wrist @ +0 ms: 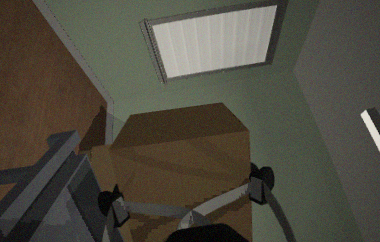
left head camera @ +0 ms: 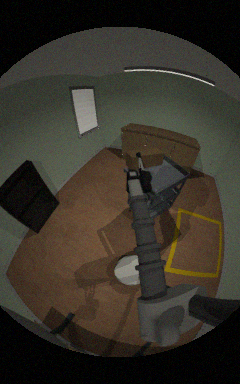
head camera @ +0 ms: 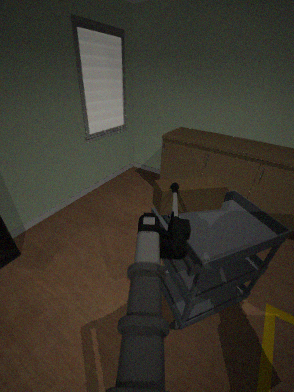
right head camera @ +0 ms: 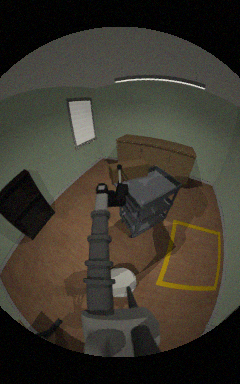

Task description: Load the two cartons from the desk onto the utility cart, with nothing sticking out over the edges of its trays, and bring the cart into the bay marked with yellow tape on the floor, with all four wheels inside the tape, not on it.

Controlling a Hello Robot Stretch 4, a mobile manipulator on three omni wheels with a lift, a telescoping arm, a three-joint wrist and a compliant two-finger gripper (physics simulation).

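Frame: origin at the robot's base, x ahead, y left, z up, level; millimetres.
Seen in the pictures: gripper, between the fingertips: (wrist: pixel 188 185) (left head camera: pixel 136 160) (head camera: pixel 172 198) (right head camera: pixel 119 172); robot's base, origin of its link: (left head camera: pixel 130 269) (right head camera: pixel 119 281).
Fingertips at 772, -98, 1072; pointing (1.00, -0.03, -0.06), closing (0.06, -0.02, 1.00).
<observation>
Pixels of each thing's top centre, then the offset from my fingertips to it, as dx, dy, dz. "*": a spot on its surface instead.
- brown carton, centre of its top: (wrist: pixel 248 228) (head camera: pixel 191 181) (right head camera: pixel 128 162) (left head camera: pixel 145 150) +47, -81, +62
- black cabinet, a spot on its surface: (left head camera: pixel 26 197) * +152, +1685, -488
My gripper (wrist: pixel 188 185) (head camera: pixel 173 196) (left head camera: pixel 139 163) (right head camera: pixel 119 171) is shut on a brown carton (wrist: pixel 182 154) (head camera: pixel 199 197) (left head camera: pixel 150 160) (right head camera: pixel 131 170). In the wrist view its two fingers press on the carton's opposite sides. The carton hangs at the far left end of the grey utility cart (head camera: pixel 260 211) (left head camera: pixel 177 169) (right head camera: pixel 148 187) (wrist: pixel 46 166), level with its top tray. The cart looks tilted in the head view, and its top tray is bare. The yellow tape bay (head camera: pixel 267 336) (left head camera: pixel 173 243) (right head camera: pixel 166 257) lies on the floor to the cart's right. I see only this one carton.
A long wooden sideboard (head camera: pixel 227 154) (left head camera: pixel 160 140) (right head camera: pixel 157 151) stands against the wall behind the cart. A black cabinet (left head camera: pixel 26 197) (right head camera: pixel 23 203) stands at the left wall. A window (head camera: pixel 101 77) is in the far wall.
</observation>
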